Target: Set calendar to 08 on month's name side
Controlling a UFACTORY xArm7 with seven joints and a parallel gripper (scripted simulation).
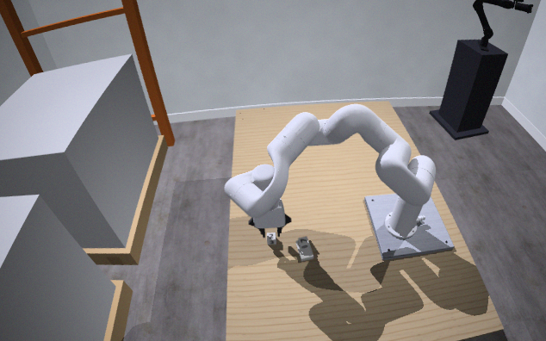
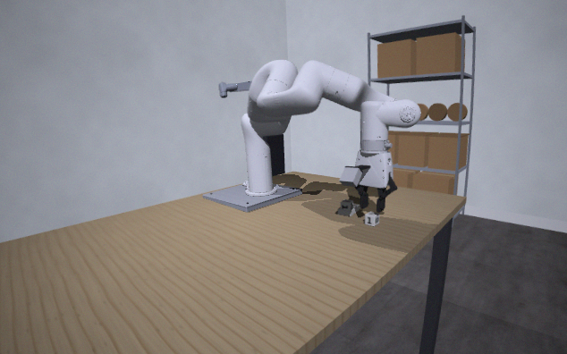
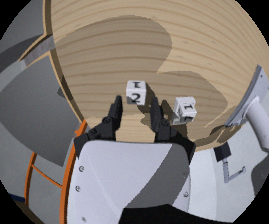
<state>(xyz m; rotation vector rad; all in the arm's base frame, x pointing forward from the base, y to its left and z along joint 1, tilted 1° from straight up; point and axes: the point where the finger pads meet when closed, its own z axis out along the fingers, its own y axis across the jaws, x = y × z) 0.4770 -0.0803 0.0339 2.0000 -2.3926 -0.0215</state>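
My hand is 5 cm above the white digit cube. Round my hand: white tray: 10 cm behind, 7 cm to the left, 5 cm below.
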